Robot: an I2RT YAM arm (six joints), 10 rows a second.
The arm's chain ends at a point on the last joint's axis. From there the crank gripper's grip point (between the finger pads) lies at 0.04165 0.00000 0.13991 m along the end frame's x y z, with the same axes.
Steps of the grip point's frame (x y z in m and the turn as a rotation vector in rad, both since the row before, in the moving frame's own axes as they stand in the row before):
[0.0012, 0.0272, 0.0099, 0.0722, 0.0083, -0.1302]
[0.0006, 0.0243, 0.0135, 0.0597, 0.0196, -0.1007]
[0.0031, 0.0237, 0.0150, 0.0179, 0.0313, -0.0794]
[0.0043, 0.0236, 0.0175, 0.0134, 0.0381, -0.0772]
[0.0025, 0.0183, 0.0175, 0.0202, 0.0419, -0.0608]
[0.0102, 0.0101, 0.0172, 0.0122, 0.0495, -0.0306]
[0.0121, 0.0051, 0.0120, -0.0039, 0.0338, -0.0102]
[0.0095, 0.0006, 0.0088, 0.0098, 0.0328, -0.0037]
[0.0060, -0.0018, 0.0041, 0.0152, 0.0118, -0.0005]
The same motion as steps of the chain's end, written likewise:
[0.0011, 0.0427, 0.0108, 0.0722, 0.0083, -0.1302]
[-0.0015, 0.0369, 0.0147, 0.0597, 0.0196, -0.1007]
[-0.0010, 0.0297, 0.0164, 0.0179, 0.0313, -0.0794]
[-0.0008, 0.0289, 0.0192, 0.0134, 0.0381, -0.0772]
[-0.0032, 0.0238, 0.0194, 0.0202, 0.0419, -0.0608]
[0.0034, 0.0132, 0.0194, 0.0122, 0.0495, -0.0306]
[0.0074, 0.0050, 0.0135, -0.0039, 0.0338, -0.0102]
[0.0049, 0.0021, 0.0102, 0.0098, 0.0328, -0.0037]
[0.0044, 0.0003, 0.0046, 0.0152, 0.0118, -0.0005]

